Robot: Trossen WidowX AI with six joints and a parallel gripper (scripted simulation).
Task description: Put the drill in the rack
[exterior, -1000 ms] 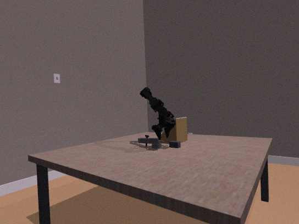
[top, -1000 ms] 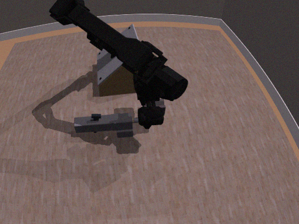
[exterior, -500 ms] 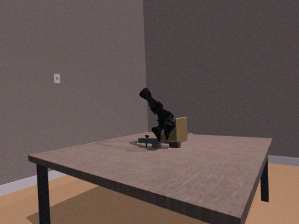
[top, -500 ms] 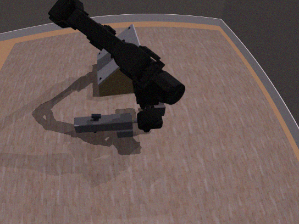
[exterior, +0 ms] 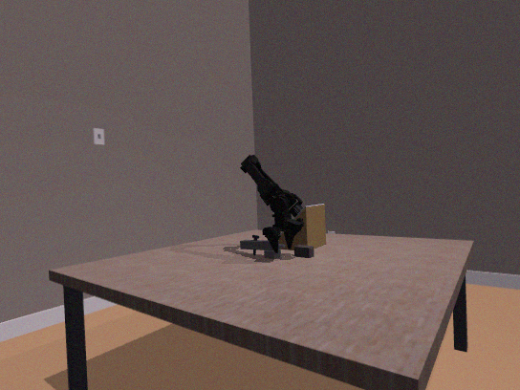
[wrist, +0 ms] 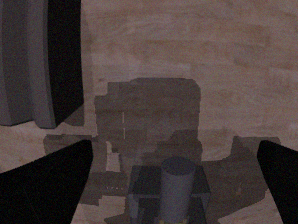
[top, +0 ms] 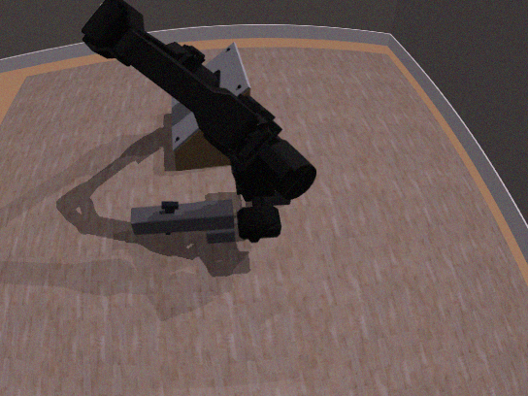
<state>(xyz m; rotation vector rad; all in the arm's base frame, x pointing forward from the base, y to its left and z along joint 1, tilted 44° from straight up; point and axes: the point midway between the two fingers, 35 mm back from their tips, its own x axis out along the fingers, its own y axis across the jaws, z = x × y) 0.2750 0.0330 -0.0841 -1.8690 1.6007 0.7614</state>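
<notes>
The short bit lies 6 cm to the right of my gripper tip and 2 cm above it. Also, from my gripper tip: dark rack: 8 cm behind, 4 cm to the left, 1 cm below; then grey housing block: 12 cm to the right, 1 cm above; then dark key: 14 cm to the right, 2 cm above, 1 cm ahead.
</notes>
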